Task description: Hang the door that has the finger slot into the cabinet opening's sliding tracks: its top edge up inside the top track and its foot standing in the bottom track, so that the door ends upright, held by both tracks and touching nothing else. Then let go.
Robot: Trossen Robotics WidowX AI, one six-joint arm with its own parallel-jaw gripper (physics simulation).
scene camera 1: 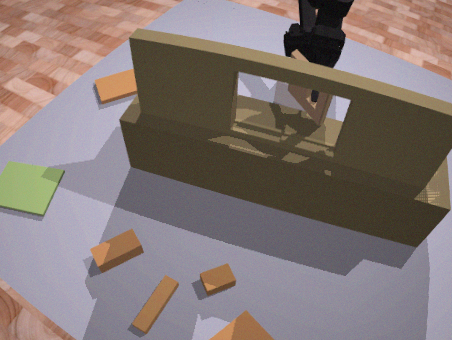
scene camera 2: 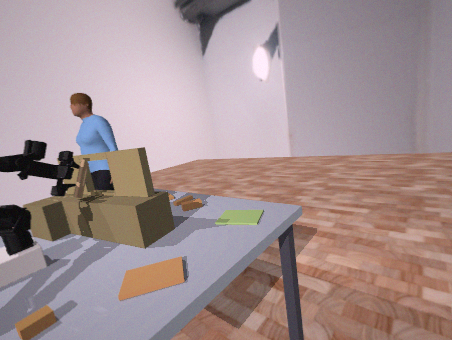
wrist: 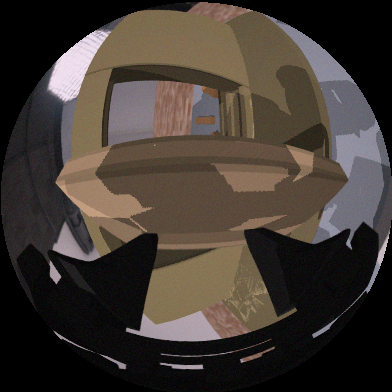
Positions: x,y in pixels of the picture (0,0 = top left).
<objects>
My gripper (scene camera 1: 316,94) carries a tan door (wrist: 196,191), which touches nothing else. A green pad (scene camera 1: 35,186) rests on the table.
</objects>
